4 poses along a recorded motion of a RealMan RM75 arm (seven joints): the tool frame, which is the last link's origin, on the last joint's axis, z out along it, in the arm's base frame.
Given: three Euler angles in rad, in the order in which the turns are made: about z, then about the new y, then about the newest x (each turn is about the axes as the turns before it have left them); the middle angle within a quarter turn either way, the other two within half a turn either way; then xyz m.
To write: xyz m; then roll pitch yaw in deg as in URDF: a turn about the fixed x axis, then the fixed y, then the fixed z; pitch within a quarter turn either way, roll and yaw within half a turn. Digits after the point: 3 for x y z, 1 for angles.
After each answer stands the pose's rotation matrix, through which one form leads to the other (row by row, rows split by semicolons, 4 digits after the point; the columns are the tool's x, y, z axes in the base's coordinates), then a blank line. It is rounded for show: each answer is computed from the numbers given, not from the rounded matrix.
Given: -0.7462 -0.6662 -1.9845 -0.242 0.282 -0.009
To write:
-0.242 0.282 -0.009 -113.7 -38.2 -42.8
0.5773 0.1426 0.8040; -0.5337 -0.6793 0.5037; 0.6180 -0.7199 -0.3160

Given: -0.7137 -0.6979 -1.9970 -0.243 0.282 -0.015
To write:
-0.243 0.282 -0.015 -114.4 -40.0 -40.9
0.5792 0.1717 0.7969; -0.5016 -0.6956 0.5144; 0.6426 -0.6977 -0.3168

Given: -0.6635 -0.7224 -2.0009 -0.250 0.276 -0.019
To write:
-0.250 0.276 -0.019 -114.6 -41.4 -38.0
0.5911 0.2167 0.7770; -0.4620 -0.6986 0.5463; 0.6612 -0.6819 -0.3128

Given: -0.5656 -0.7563 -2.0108 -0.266 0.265 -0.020
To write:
-0.266 0.265 -0.020 -115.2 -43.3 -32.4
0.6141 0.2959 0.7317; -0.3898 -0.6923 0.6072; 0.6862 -0.6581 -0.3098

